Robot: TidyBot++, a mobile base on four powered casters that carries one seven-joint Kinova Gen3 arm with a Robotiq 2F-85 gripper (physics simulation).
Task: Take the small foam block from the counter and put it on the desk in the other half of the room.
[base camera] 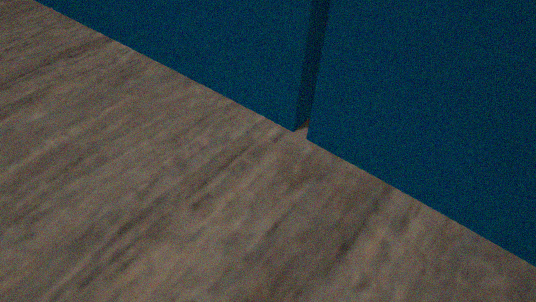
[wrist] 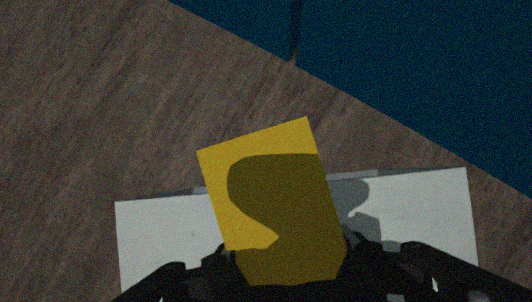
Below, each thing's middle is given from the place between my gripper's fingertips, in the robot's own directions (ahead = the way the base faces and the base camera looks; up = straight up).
The yellow foam block (wrist: pixel 268 189) is 3 cm ahead of my hand, 1 cm to the left of it and 1 cm above it.
